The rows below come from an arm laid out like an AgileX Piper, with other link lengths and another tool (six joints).
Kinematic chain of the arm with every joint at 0, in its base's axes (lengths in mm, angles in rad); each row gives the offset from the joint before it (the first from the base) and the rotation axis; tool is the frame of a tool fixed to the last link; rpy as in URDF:
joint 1: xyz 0 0 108.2 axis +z
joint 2: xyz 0 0 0 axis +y
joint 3: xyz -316.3 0 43.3 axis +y
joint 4: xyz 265.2 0 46.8 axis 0.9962 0 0.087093
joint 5: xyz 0 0 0 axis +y
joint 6: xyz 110.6 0 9.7 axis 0.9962 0 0.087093
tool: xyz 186.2 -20 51.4 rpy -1.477 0.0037 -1.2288
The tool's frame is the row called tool.
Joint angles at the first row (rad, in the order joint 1, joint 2, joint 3, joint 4, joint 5, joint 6):
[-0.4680, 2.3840, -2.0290, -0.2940, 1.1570, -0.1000]
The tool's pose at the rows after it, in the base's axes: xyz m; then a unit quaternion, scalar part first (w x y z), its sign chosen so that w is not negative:
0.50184 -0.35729 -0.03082 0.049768 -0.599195 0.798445 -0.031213
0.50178 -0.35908 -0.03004 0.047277 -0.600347 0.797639 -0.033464
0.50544 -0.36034 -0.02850 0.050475 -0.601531 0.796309 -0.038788
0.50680 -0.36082 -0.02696 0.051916 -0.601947 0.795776 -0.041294
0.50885 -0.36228 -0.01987 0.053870 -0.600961 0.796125 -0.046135
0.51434 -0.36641 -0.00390 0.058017 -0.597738 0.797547 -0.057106
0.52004 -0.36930 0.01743 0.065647 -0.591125 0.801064 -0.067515
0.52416 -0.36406 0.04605 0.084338 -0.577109 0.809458 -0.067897
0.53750 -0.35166 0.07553 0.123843 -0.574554 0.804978 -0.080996
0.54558 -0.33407 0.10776 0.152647 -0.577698 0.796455 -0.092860
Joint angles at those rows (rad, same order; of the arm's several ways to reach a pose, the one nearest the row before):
[-0.4680, 2.3840, -2.0290, -0.2990, 1.1570, -0.1000]
[-0.4680, 2.3840, -2.0290, -0.3060, 1.1550, -0.1000]
[-0.4680, 2.3840, -2.0310, -0.3060, 1.1440, -0.1000]
[-0.4680, 2.3820, -2.0310, -0.3060, 1.1400, -0.1000]
[-0.4680, 2.3770, -2.0440, -0.3060, 1.1480, -0.1000]
[-0.4680, 2.3740, -2.0890, -0.3060, 1.1740, -0.1000]
[-0.4680, 2.3720, -2.1570, -0.2980, 1.2210, -0.1000]
[-0.4680, 2.3720, -2.2690, -0.2600, 1.3200, -0.1000]
[-0.4660, 2.3270, -2.2830, -0.2020, 1.3180, -0.1010]
[-0.4520, 2.2650, -2.2710, -0.1640, 1.3180, -0.1010]

